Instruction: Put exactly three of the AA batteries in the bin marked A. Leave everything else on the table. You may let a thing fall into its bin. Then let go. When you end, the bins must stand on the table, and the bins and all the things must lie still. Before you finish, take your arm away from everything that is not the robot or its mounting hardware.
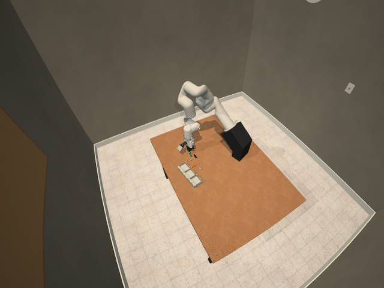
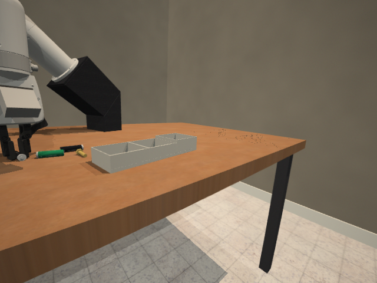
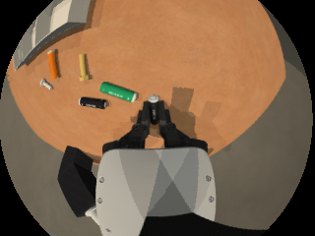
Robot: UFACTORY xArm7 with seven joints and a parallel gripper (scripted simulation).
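Now: the green battery 5 cm to the left of my hand, 3 cm ahead of it and 2 cm below it. Also, from my hand: yellow piece 10 cm to the left, 6 cm ahead, 2 cm below; orange battery 17 cm to the left, 9 cm ahead, 2 cm below; black AA battery 10 cm to the left, 2 cm below, 1 cm ahead.
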